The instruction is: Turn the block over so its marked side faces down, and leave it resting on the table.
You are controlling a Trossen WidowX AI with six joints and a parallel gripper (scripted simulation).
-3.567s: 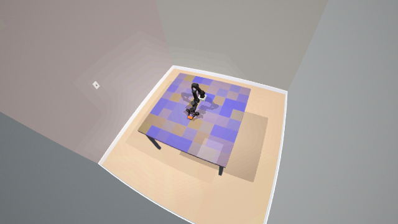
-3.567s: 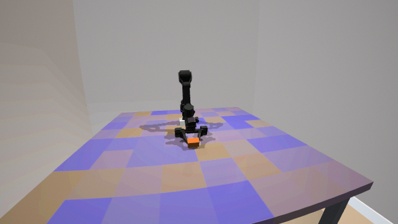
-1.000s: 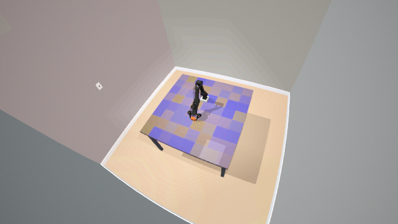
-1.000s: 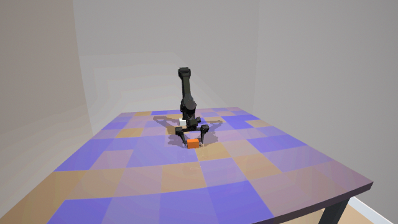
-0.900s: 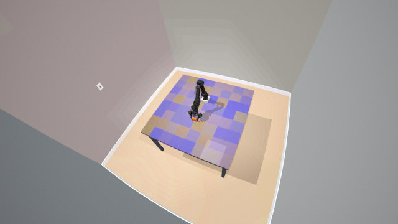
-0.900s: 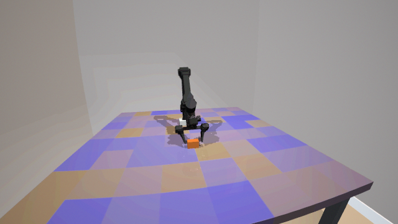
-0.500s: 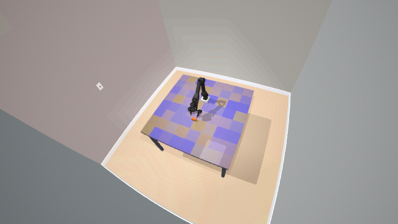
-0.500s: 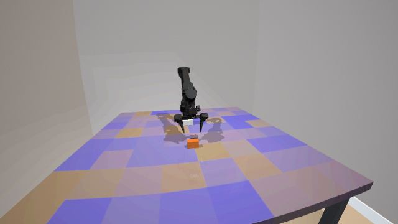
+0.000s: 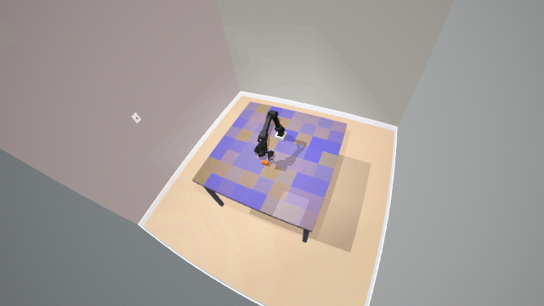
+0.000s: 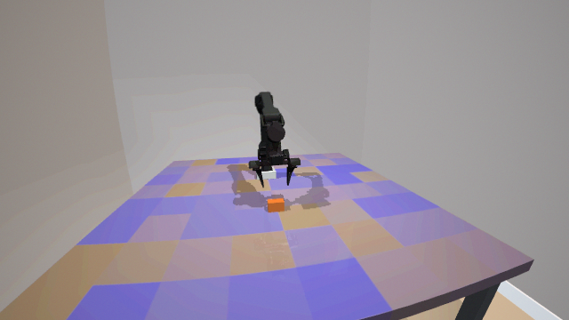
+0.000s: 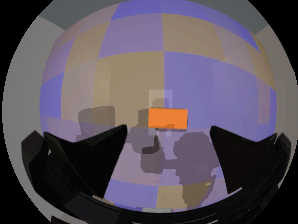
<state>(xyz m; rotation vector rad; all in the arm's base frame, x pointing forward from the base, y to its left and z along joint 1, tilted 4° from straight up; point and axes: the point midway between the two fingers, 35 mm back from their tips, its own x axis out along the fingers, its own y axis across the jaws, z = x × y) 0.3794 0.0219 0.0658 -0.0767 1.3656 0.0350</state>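
The block is 80 mm below my gripper tip.
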